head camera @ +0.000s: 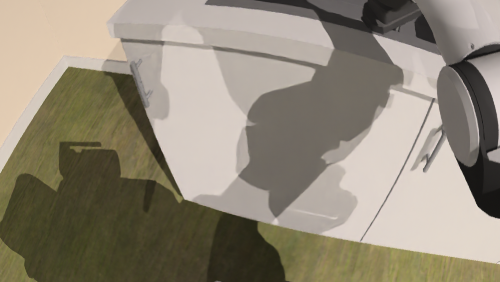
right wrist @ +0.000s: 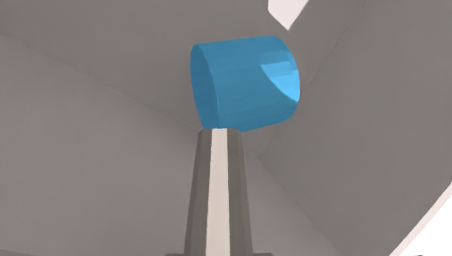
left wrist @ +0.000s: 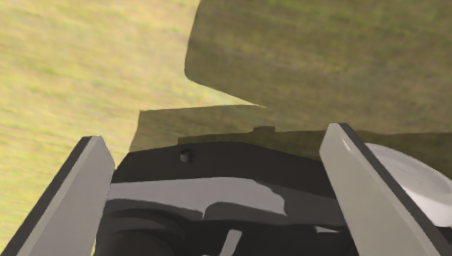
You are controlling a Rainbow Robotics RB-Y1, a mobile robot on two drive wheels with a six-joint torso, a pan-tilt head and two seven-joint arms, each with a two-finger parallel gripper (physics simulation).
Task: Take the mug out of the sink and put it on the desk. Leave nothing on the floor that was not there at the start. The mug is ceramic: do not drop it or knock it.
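Frame: origin at the robot's base, x ahead, y left, z up, level; centimetres.
Seen in the pictures: left gripper, fingertip midpoint: (left wrist: 218,143); right gripper, fingertip midpoint: (head camera: 392,29) (right wrist: 220,143).
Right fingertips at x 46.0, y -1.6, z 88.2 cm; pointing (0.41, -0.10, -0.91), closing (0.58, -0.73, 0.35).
Observation:
Offsets run from my right fingertips to a thing's top centre. "spot": to the spot under its first point.
A blue mug {spot: dx +3.2, dy -4.1, dz -8.4 cm} (right wrist: 245,82) lies on its side in the sink (right wrist: 90,165), near a corner, in the right wrist view. Its round end faces the picture's left; no handle shows. My right gripper (right wrist: 220,143) is shut and empty; its fingertips overlap the mug's lower edge in the picture, and whether they touch it I cannot tell. The mug does not show in the head camera view, where part of the dark sink (head camera: 280,6) shows at the top. My left gripper (left wrist: 218,143) is open and empty, above the green floor. The desk does not show.
A white cabinet (head camera: 200,100) with a pale countertop (head camera: 165,34) fills the middle of the head camera view. Handles {spot: dx -15.9, dy +46.0, dz -13.0 cm} (head camera: 140,82) (head camera: 434,149) stick out from its doors. My right arm (head camera: 457,115) reaches over the countertop at the right. The robot's dark base (left wrist: 225,157) lies below the left gripper.

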